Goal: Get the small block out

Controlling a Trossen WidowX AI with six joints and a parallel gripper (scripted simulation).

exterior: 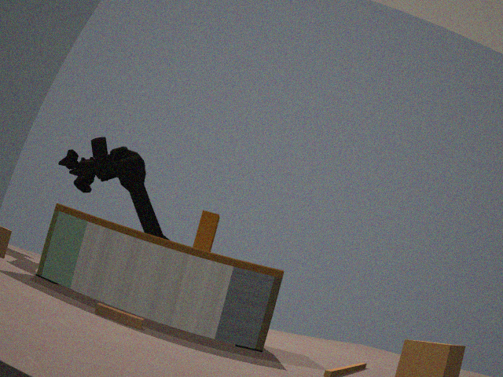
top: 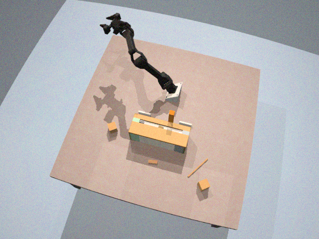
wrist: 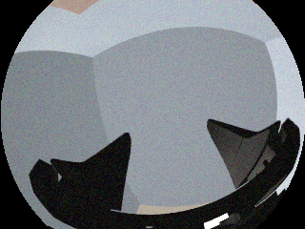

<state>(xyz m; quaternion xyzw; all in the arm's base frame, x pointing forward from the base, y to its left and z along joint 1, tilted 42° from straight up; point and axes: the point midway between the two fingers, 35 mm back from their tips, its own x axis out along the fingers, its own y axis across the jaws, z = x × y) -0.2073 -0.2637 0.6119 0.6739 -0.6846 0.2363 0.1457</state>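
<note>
Right now my gripper tip is 51 cm short of the box, 68 cm to the right of it and 28 cm above it. Also, from my gripper tip: tan block: 52 cm ahead, 67 cm to the left, 26 cm below; thin stick: 65 cm ahead, 100 cm to the left, 34 cm below.
</note>
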